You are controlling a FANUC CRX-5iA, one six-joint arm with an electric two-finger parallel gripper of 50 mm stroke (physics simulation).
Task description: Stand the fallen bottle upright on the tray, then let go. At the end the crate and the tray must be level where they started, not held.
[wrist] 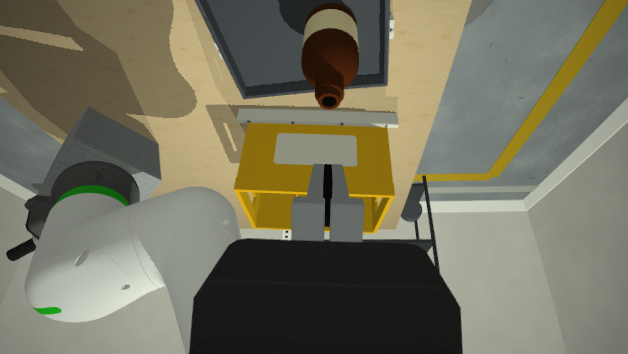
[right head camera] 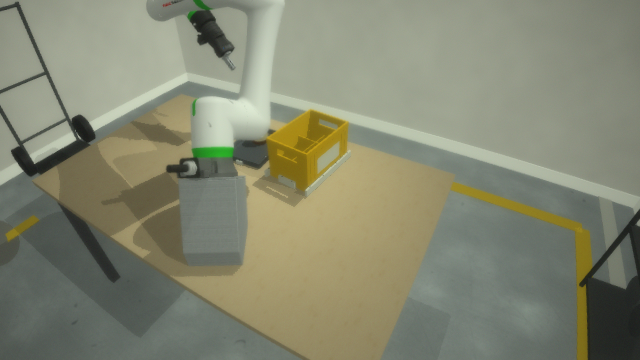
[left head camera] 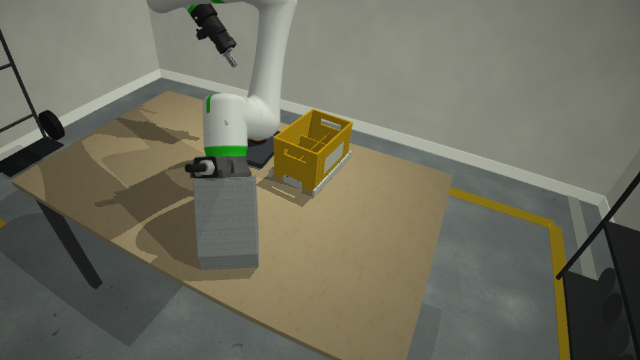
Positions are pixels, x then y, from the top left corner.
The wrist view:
my gripper: 327, 183
yellow crate: 276, 163
dark grey tray: 263, 53
brown bottle: 330, 56
pale rail: 273, 116
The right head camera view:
yellow crate: 302, 150
dark grey tray: 253, 155
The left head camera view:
my gripper: 235, 65
yellow crate: 306, 150
